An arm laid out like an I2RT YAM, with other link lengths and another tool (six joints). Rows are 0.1 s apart.
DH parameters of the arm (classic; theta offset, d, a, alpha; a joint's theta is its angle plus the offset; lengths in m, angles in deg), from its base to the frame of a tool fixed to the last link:
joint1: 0 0.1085 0.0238 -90
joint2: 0 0 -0.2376 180
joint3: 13.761 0 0.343 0
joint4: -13.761 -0.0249 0.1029 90
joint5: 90 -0.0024 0 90
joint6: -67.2 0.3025 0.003 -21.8
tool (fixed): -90 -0.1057 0 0
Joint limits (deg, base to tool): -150..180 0..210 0..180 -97..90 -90..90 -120..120
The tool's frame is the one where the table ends.
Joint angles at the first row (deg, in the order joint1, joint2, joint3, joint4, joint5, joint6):
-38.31, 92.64, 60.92, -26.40, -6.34, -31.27
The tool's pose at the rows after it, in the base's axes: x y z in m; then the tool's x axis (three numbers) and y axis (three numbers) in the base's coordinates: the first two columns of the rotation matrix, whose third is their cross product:
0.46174, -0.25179, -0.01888, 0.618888, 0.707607, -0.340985, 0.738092, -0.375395, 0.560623
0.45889, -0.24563, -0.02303, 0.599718, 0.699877, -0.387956, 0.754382, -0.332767, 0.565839
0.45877, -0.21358, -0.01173, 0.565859, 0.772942, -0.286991, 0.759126, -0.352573, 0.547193
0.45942, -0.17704, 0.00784, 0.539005, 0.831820, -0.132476, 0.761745, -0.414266, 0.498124
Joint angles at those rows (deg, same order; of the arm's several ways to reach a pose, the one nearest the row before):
-36.78, 90.49, 57.62, -23.07, -3.00, -30.93
-35.36, 88.82, 55.15, -21.38, -0.33, -32.31
-35.20, 86.68, 55.34, -26.17, -7.34, -31.47
-35.16, 85.99, 57.92, -33.56, -16.24, -28.78

